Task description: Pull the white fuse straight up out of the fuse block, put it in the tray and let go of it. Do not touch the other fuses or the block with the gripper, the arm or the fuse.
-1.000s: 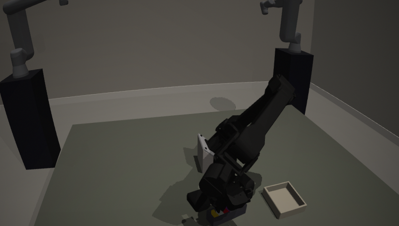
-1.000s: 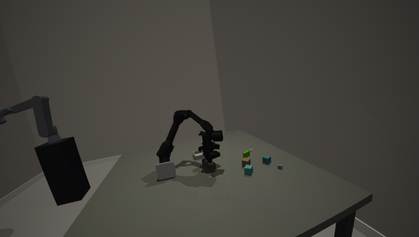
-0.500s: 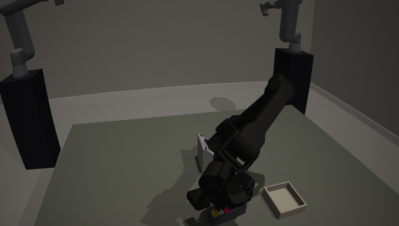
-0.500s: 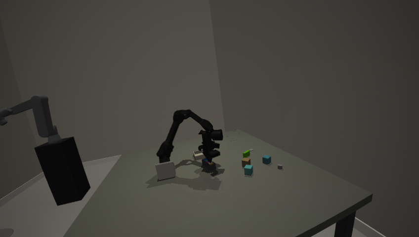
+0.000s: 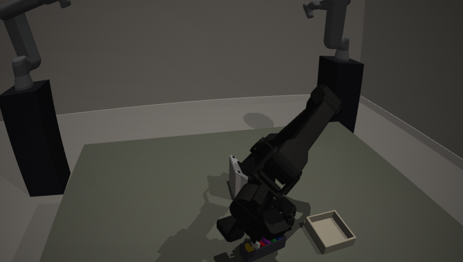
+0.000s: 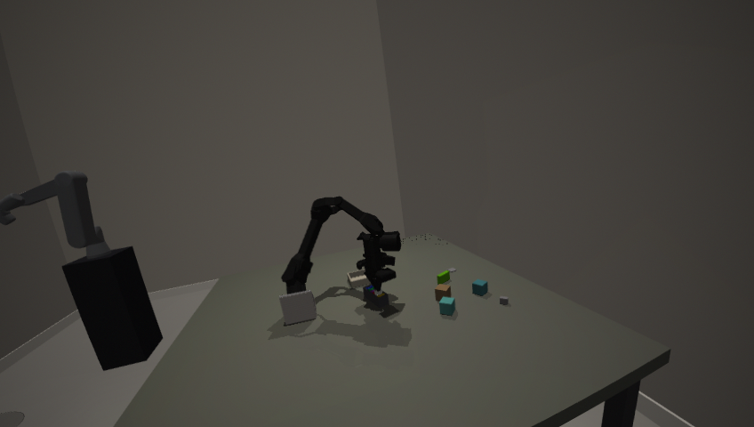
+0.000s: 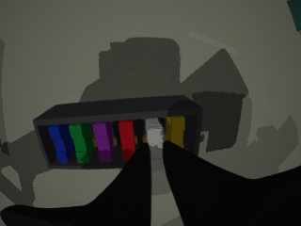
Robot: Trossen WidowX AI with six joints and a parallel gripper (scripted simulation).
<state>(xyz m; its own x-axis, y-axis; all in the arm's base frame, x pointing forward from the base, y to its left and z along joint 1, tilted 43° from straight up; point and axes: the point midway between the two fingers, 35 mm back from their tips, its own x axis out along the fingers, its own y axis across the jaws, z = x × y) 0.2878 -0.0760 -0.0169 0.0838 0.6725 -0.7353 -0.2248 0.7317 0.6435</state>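
My gripper tip is 230 mm to the right of the beige tray and 50 mm above it. From my gripper tip the other things lie so: brown cube 210 mm ahead, 100 mm to the right, 30 mm below; small grey cube 360 mm ahead, 240 mm to the right, 40 mm below; white fuse 10 mm below.
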